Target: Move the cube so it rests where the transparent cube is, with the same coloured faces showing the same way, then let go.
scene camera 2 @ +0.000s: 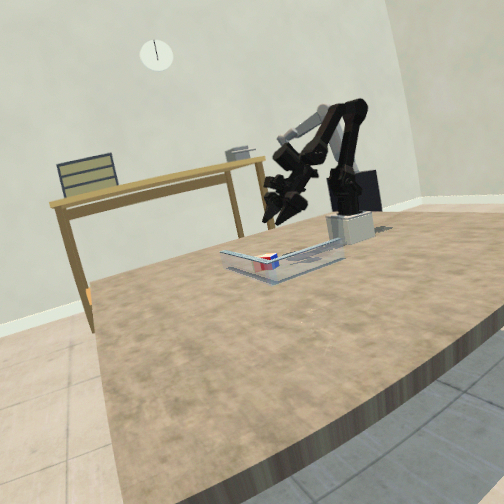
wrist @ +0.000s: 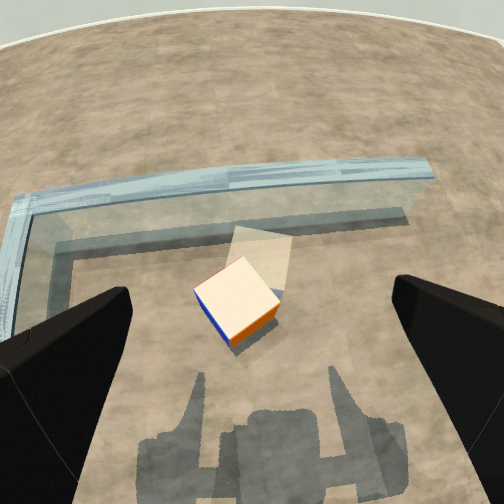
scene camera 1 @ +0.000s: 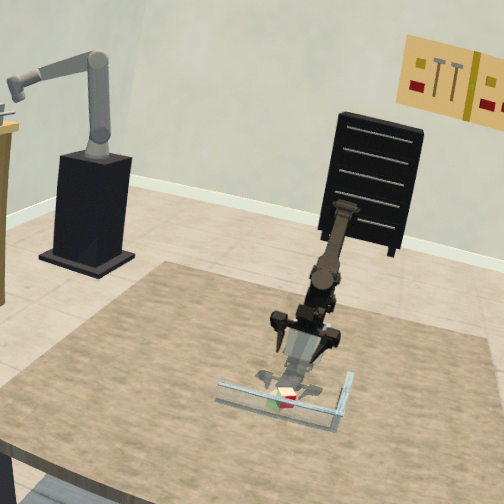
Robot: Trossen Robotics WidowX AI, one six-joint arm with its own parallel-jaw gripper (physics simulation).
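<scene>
The cube (wrist: 238, 300) lies on the table with a cream face up and blue and orange side faces showing; it also shows in scene camera 1 (scene camera 1: 287, 397) and scene camera 2 (scene camera 2: 268, 261). The transparent cube (wrist: 262, 259) sits just behind it, overlapping its far corner, inside the glass L-shaped fence (wrist: 200, 190). My gripper (wrist: 255, 370) is open and empty, hovering above the cube with one finger on each side; it also appears in scene camera 1 (scene camera 1: 300, 355) and scene camera 2 (scene camera 2: 280, 210).
The glass fence (scene camera 1: 300, 405) borders the cube on two sides. A wooden table (scene camera 2: 160, 195) and a black pedestal (scene camera 1: 90, 205) with a second arm stand beyond the table top. A black rack (scene camera 1: 372, 183) stands behind my arm.
</scene>
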